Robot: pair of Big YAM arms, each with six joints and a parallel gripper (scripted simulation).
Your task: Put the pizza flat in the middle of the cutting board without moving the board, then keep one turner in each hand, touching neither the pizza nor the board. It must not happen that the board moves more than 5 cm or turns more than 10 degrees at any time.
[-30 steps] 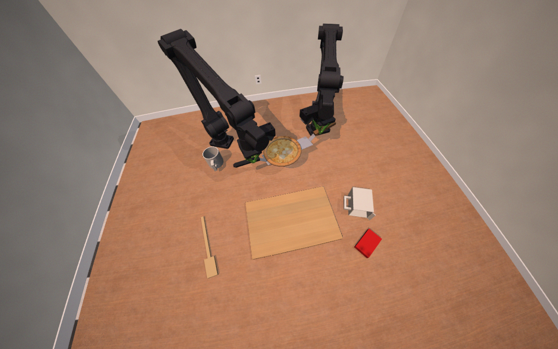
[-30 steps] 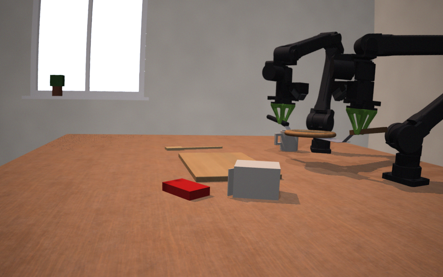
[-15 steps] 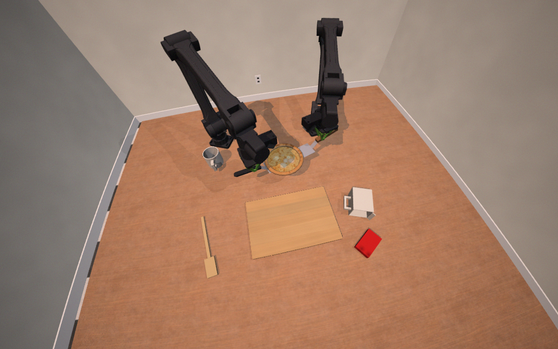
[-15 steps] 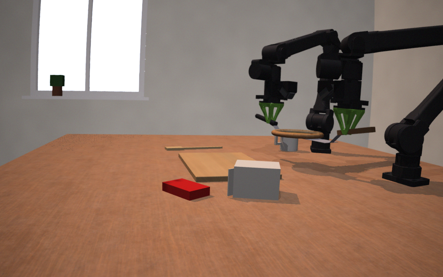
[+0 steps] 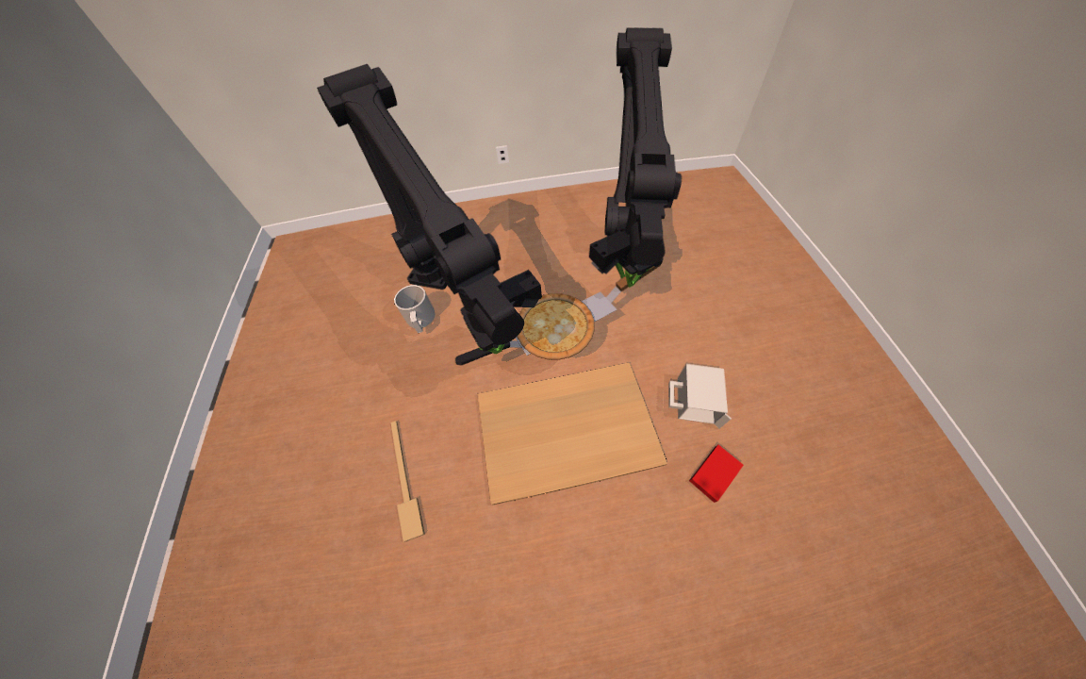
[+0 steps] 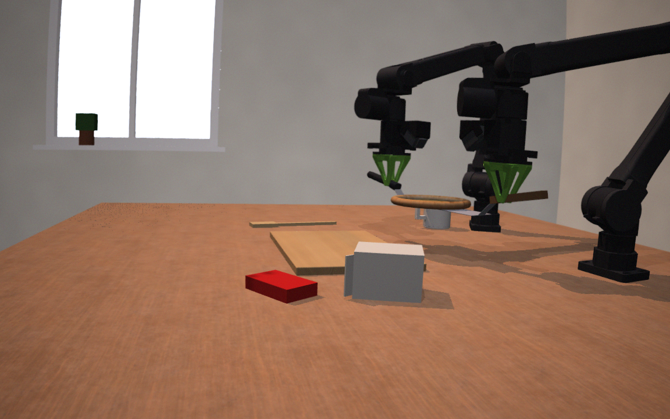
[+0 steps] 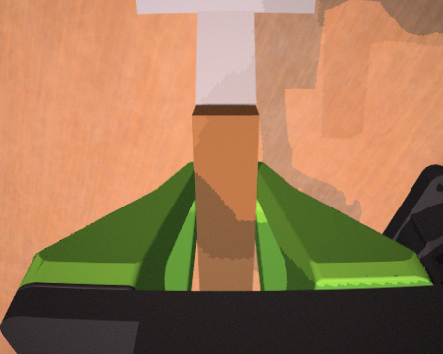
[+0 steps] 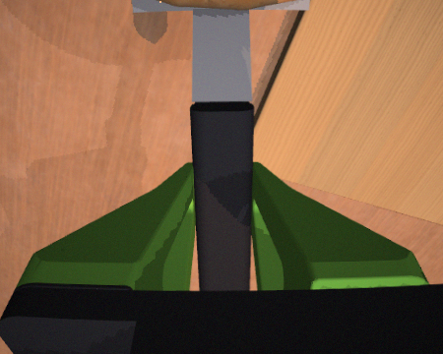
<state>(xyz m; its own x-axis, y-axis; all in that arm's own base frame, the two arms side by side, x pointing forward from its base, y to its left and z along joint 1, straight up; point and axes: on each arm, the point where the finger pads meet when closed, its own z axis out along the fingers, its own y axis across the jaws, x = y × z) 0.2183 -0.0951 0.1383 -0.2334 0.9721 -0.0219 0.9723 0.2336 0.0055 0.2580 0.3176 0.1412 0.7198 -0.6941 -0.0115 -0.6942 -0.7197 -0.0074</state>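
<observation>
The pizza is 50 mm behind my right hand, 130 mm to the left of it and 30 mm below it. Also, from my right hand: brown-handled turner: 110 mm behind, 280 mm to the left, 20 mm below; then black-handled turner: 10 mm to the left, 10 mm below; then cutting board: 150 mm ahead, 120 mm to the left, 130 mm below.
Right now my left hand is 25 cm short of the white boxy mug, 10 cm to the right of it and 10 cm above it. Round my left hand: brown-handled turner: 3 cm to the right, 2 cm below, 2 cm ahead; then pizza: 18 cm to the right, 8 cm ahead, 3 cm below; then black-handled turner: 30 cm to the right, 12 cm ahead, 1 cm below.
</observation>
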